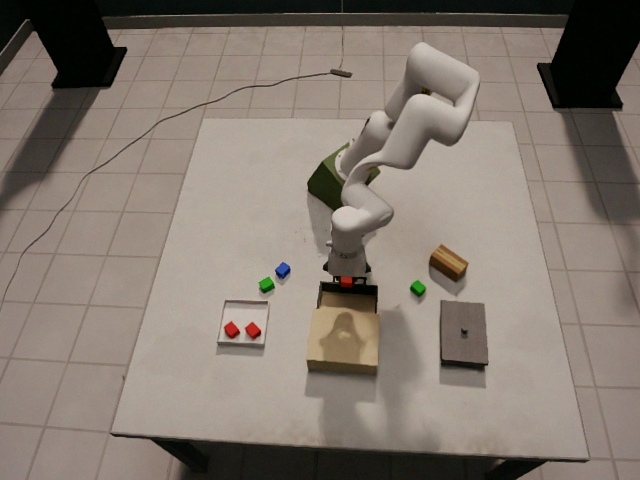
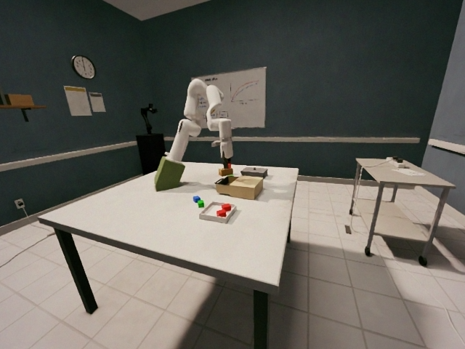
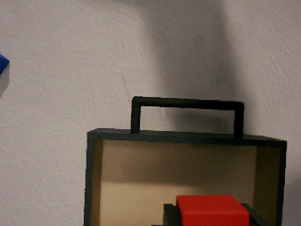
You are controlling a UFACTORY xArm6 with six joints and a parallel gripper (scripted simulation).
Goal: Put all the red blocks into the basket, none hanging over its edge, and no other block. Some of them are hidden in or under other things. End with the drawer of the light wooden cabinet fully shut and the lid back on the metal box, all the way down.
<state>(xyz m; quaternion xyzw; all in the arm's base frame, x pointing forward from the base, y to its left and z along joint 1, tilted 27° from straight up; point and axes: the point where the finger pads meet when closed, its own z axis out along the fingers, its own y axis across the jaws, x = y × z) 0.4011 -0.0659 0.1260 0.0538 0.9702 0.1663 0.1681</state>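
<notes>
The white basket lies 60 mm ahead of my hand, 320 mm to the right of it and 160 mm below it. The rest, counted from my hand: blue block 130 mm behind, 210 mm to the right, 160 mm below; light wooden cabinet 80 mm ahead, 140 mm below; drawer 10 mm ahead, 140 mm below.
</notes>
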